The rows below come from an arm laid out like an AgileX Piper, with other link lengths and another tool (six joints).
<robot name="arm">
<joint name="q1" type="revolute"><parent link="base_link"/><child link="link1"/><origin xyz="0 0 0.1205" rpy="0 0 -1.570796"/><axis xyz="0 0 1"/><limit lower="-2.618" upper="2.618"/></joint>
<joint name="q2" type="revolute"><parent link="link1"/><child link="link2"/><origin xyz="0 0 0" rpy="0 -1.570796 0"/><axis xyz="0 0 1"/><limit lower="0" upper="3.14"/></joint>
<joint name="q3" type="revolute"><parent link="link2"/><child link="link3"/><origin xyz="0.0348 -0.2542 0" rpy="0 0 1.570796"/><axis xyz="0 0 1"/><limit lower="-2.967" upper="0"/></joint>
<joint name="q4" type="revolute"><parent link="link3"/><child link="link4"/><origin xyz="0.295 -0.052 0" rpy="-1.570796 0 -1.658"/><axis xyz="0 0 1"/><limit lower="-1.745" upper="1.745"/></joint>
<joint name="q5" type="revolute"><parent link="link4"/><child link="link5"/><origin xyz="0 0 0" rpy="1.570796 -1.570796 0"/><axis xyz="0 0 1"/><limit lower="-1.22" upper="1.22"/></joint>
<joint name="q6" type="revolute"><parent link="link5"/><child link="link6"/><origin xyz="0.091 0 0" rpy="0 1.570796 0"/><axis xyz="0 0 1"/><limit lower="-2.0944" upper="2.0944"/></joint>
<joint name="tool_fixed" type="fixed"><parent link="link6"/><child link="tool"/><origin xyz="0.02 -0.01 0.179" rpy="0.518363 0 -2.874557"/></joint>
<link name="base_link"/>
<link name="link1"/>
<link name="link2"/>
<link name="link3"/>
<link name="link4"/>
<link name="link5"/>
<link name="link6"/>
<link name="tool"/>
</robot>
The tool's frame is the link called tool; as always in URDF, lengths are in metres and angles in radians.
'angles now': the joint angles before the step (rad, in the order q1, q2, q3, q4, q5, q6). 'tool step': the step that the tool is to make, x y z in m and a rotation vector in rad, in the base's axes. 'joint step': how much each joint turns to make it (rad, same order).
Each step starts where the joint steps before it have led.
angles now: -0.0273 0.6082 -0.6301 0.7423 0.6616 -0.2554
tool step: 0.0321 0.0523 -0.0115 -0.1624 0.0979 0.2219
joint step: 0.1425 0.3172 -0.2373 -0.0887 0.0773 -0.0825
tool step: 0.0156 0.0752 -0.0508 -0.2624 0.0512 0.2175
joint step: 0.2962 0.2762 -0.1542 -0.3202 -0.0433 0.1102
